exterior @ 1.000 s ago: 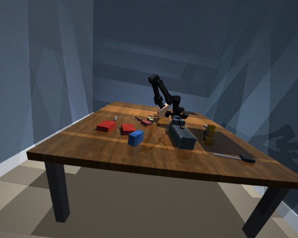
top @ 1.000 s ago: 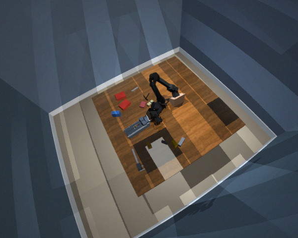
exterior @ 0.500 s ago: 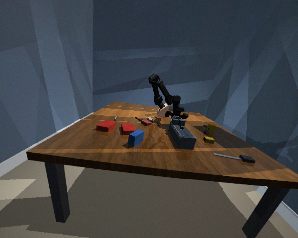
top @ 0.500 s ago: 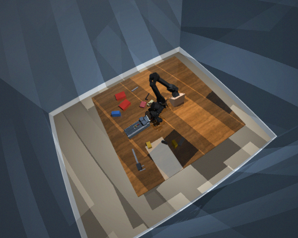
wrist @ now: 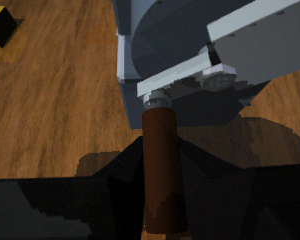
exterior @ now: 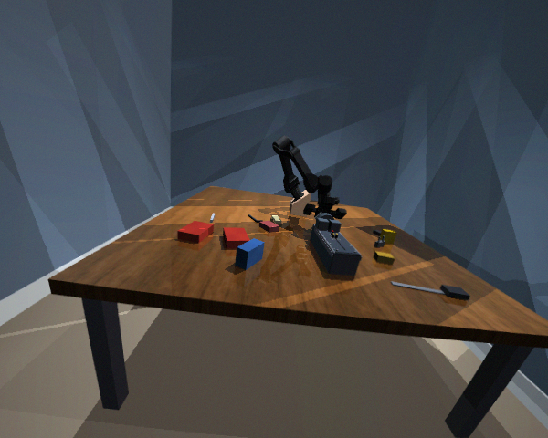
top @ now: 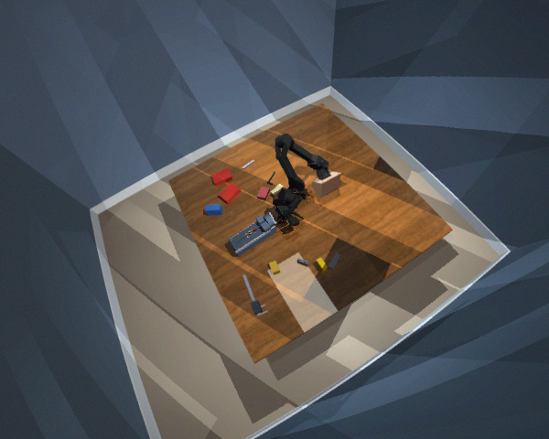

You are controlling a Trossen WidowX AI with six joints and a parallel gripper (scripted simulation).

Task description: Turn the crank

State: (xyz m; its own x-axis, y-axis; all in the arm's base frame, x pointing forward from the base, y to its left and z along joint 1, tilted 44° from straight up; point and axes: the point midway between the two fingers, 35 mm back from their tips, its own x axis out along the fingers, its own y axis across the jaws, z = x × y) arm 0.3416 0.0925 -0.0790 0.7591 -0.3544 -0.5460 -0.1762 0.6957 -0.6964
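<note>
Now: the brown crank handle 20 mm behind my gripper tip and 20 mm above it. From my gripper tip the other things lie so: pink block (10 mm behind, 250 mm to the right, 40 mm below); then ochre block (120 mm ahead, 220 mm to the left, 40 mm below); then red pointer (140 mm ahead, 30 mm above).
</note>
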